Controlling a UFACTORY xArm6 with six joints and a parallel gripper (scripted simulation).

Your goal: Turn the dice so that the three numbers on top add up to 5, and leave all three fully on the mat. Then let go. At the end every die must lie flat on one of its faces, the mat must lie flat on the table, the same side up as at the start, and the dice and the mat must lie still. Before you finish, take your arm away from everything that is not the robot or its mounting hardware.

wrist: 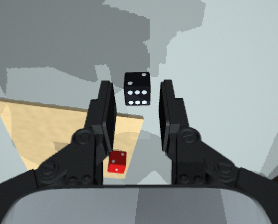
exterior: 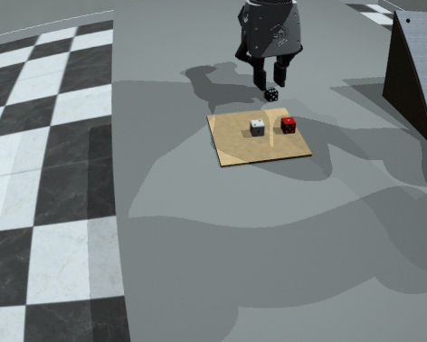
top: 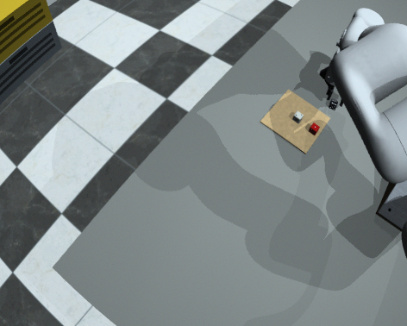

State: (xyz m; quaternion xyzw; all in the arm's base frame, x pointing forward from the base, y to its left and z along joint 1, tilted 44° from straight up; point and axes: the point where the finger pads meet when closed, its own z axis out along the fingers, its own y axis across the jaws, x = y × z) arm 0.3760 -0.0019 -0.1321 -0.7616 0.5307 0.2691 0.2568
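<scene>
Right now my hand is 40 mm above the black die and 10 mm to the right of it. Also, from my hand: red die (120 mm to the left, 30 mm below, 10 mm behind); then white die (120 mm to the left, 40 mm ahead, 30 mm below); then tan mat (120 mm to the left, 40 mm below, 40 mm ahead).
</scene>
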